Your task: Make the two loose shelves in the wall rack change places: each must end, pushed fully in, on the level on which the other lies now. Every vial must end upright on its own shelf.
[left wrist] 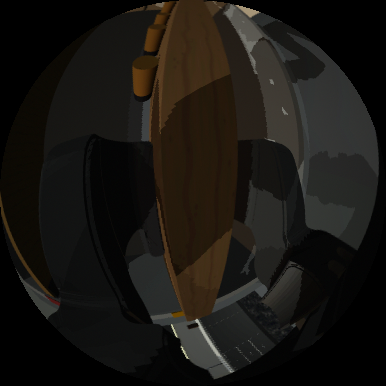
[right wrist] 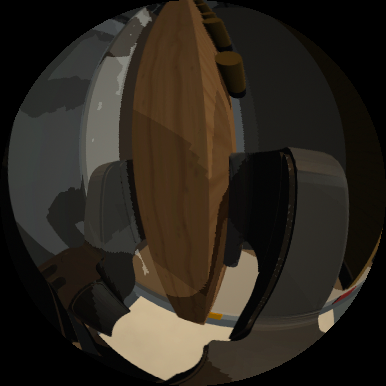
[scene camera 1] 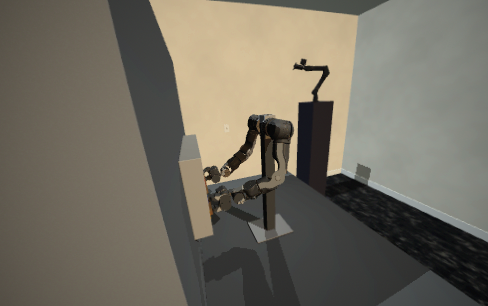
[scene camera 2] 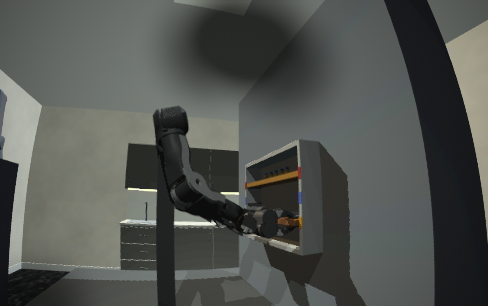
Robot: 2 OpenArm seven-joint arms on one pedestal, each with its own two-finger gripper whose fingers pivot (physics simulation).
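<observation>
The wall rack point(scene camera 1: 196, 200) point(scene camera 2: 311, 200) holds two orange-brown shelves. The upper shelf point(scene camera 2: 272, 179) lies at the red marks and bears several small dark-topped vials point(scene camera 2: 277, 172). The lower shelf point(scene camera 2: 288, 221) point(left wrist: 197, 175) point(right wrist: 172, 175) is near the yellow mark, between the fingers of both grippers. Several of its vials point(left wrist: 144, 79) point(right wrist: 231, 74) show beside it in the wrist views; I cannot tell how upright they stand, and the arm hides them in scene camera 2. My left gripper point(left wrist: 195, 150) and my right gripper point(right wrist: 181, 160) are shut on the lower shelf, one near each end.
Blue marks point(scene camera 2: 300, 197) lie between the red and yellow ones on the rack's post. The rack's pale bottom board point(left wrist: 280, 105) point(right wrist: 102, 120) lies below the held shelf. A dark pedestal point(scene camera 1: 314, 145) with another small arm point(scene camera 1: 322, 77) stands apart. Kitchen cabinets point(scene camera 2: 170, 245) are behind.
</observation>
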